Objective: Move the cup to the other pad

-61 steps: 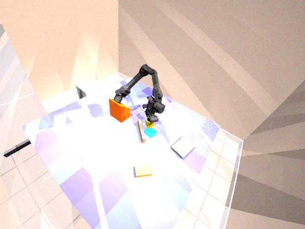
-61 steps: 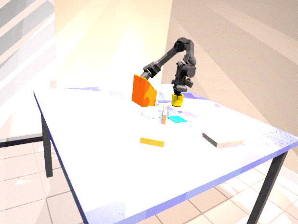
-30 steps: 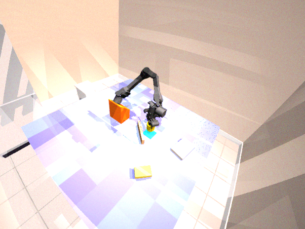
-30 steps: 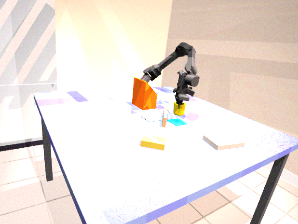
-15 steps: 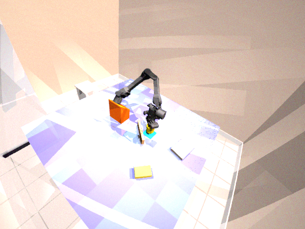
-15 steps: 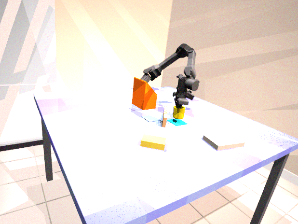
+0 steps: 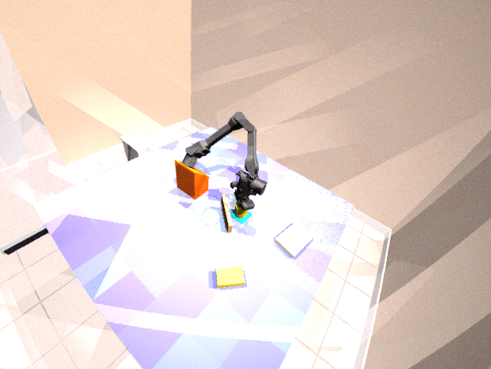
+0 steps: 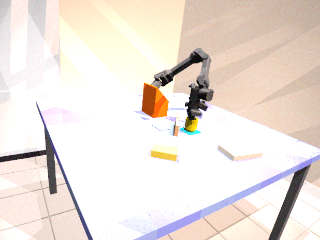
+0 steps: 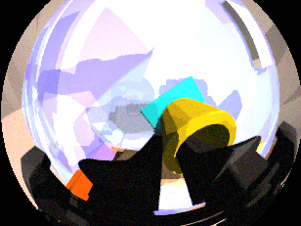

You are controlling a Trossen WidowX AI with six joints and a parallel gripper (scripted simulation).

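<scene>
My gripper tip is now 2 cm short of the yellow cup and 1 cm to the left of it. Also, from my gripper tip: pale blue pad (7 cm behind, 14 cm to the right, 5 cm below); then cyan pad (3 cm ahead, 1 cm to the right, 5 cm below); then tan board (2 cm behind, 8 cm to the right, 2 cm below).
</scene>
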